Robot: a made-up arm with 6 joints. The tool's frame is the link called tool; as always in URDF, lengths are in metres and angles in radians.
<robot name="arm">
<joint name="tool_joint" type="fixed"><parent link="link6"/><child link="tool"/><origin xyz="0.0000 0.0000 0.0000" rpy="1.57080 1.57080 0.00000"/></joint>
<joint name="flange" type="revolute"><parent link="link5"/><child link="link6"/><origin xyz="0.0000 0.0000 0.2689" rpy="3.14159 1.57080 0.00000"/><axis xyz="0 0 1"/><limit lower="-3.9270" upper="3.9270" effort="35" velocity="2.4"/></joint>
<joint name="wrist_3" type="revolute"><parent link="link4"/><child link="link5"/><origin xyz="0.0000 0.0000 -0.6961" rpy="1.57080 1.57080 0.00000"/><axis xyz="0 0 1"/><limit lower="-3.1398" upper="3.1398" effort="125" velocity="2.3"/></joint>
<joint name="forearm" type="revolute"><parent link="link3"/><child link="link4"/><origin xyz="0.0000 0.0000 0.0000" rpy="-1.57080 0.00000 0.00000"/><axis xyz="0 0 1"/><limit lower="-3.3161" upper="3.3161" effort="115" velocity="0.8"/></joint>
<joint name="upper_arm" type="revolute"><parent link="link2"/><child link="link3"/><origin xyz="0.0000 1.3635 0.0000" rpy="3.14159 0.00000 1.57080"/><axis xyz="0 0 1"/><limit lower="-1.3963" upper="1.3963" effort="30" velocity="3.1"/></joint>
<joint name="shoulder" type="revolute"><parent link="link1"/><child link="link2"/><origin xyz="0.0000 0.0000 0.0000" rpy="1.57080 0.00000 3.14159"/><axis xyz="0 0 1"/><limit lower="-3.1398" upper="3.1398" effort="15" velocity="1.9"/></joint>
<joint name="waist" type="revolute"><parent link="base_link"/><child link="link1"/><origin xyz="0.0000 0.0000 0.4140" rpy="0.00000 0.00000 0.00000"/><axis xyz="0 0 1"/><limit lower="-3.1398" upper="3.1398" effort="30" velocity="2"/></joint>
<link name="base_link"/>
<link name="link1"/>
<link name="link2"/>
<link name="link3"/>
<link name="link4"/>
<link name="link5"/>
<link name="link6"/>
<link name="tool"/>
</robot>
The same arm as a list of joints. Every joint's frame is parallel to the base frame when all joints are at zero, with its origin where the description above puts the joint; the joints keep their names.
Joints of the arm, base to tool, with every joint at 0 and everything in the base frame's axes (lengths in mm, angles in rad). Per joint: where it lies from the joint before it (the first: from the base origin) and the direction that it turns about. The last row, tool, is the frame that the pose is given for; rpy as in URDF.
waist: axis +z xyz 0 0 414
shoulder: axis +y xyz 0 0 0
upper_arm: axis -y xyz 0 0 1363.5
forearm: axis -x xyz 0 0 0
wrist_3: axis -y xyz 696.1 0 0
flange: axis -x xyz 0 -268.9 0
tool: xyz 0 0 0 rpy 0 0 0
Joint limits (rad, base to tool): -3.1398..3.1398 -3.1398..3.1398 -1.3963..1.3963 -3.3161..3.3161 -3.1398..3.1398 -3.927..3.927

